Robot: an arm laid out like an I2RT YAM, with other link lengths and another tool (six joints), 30 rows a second.
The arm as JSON. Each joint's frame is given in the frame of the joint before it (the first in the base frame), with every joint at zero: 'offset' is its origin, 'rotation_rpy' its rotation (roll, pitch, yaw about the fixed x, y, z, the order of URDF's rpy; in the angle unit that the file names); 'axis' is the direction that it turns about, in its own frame. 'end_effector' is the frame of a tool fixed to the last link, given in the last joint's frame.
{
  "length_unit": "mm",
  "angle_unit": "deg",
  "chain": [
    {
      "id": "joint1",
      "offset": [
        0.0,
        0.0,
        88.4
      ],
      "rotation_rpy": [
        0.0,
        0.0,
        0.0
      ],
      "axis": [
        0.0,
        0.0,
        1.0
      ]
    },
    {
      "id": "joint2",
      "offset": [
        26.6,
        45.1,
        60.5
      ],
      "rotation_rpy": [
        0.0,
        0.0,
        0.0
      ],
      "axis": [
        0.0,
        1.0,
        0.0
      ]
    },
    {
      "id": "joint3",
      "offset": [
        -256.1,
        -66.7,
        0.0
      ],
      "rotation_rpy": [
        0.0,
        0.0,
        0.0
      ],
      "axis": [
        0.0,
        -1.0,
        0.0
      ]
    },
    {
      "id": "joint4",
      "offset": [
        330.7,
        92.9,
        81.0
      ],
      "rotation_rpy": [
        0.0,
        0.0,
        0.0
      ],
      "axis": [
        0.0,
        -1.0,
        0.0
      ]
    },
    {
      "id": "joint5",
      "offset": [
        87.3,
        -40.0,
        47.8
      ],
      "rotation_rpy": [
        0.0,
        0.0,
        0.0
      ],
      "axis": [
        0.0,
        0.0,
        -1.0
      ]
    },
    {
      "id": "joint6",
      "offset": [
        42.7,
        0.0,
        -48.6
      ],
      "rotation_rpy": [
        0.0,
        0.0,
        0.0
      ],
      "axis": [
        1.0,
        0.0,
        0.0
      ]
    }
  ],
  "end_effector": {
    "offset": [
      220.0,
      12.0,
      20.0
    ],
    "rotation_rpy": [
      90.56,
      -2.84,
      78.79
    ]
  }
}
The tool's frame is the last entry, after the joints.
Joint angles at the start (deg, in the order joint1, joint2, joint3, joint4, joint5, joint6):
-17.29 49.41 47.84 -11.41 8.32 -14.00
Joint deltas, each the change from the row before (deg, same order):
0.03 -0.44 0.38 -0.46 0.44 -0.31
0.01 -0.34 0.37 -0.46 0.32 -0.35
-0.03 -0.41 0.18 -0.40 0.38 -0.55
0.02 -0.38 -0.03 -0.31 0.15 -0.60
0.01 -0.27 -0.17 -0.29 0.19 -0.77
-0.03 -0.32 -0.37 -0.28 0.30 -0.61
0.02 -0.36 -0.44 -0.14 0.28 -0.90
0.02 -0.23 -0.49 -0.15 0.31 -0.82
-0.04 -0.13 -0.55 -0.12 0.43 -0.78
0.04 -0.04 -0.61 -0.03 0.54 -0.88
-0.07 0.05 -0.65 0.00 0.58 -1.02
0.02 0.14 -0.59 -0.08 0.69 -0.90
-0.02 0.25 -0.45 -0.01 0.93 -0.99
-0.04 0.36 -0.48 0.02 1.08 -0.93
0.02 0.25 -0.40 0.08 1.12 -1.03
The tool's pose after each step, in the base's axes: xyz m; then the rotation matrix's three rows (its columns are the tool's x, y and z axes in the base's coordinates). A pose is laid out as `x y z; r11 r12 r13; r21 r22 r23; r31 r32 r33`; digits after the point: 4 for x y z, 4 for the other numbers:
0.5128 -0.1513 0.3576; 0.5480 0.2906 0.7844; 0.7939 0.1146 -0.5971; -0.2634 0.9500 -0.1680
0.5106 -0.1519 0.3622; 0.5514 0.2900 0.7822; 0.7897 0.1208 -0.6015; -0.2689 0.9494 -0.1624
0.5079 -0.1531 0.3654; 0.5550 0.2920 0.7789; 0.7840 0.1295 -0.6071; -0.2782 0.9476 -0.1571
0.5061 -0.1528 0.3663; 0.5538 0.2959 0.7783; 0.7812 0.1388 -0.6087; -0.2882 0.9451 -0.1543
0.5046 -0.1530 0.3647; 0.5513 0.3048 0.7767; 0.7777 0.1495 -0.6106; -0.3022 0.9406 -0.1546
0.5028 -0.1540 0.3613; 0.5506 0.3153 0.7729; 0.7732 0.1565 -0.6146; -0.3148 0.9360 -0.1576
0.5011 -0.1543 0.3582; 0.5478 0.3259 0.7706; 0.7683 0.1687 -0.6175; -0.3312 0.9302 -0.1579
0.4998 -0.1550 0.3534; 0.5444 0.3389 0.7673; 0.7635 0.1787 -0.6206; -0.3475 0.9237 -0.1615
0.4985 -0.1568 0.3471; 0.5425 0.3544 0.7617; 0.7571 0.1867 -0.6261; -0.3641 0.9163 -0.1670
0.4976 -0.1585 0.3399; 0.5394 0.3716 0.7556; 0.7500 0.1960 -0.6318; -0.3829 0.9075 -0.1730
0.4965 -0.1613 0.3316; 0.5360 0.3918 0.7478; 0.7410 0.2060 -0.6391; -0.4045 0.8967 -0.1799
0.4954 -0.1639 0.3229; 0.5321 0.4130 0.7391; 0.7322 0.2138 -0.6467; -0.4251 0.8853 -0.1887
0.4941 -0.1678 0.3153; 0.5307 0.4347 0.7276; 0.7198 0.2221 -0.6577; -0.4475 0.8728 -0.1950
0.4925 -0.1726 0.3066; 0.5300 0.4583 0.7135; 0.7058 0.2281 -0.6707; -0.4701 0.8590 -0.2026
0.4907 -0.1769 0.3002; 0.5290 0.4790 0.7005; 0.6907 0.2365 -0.6834; -0.4930 0.8453 -0.2057

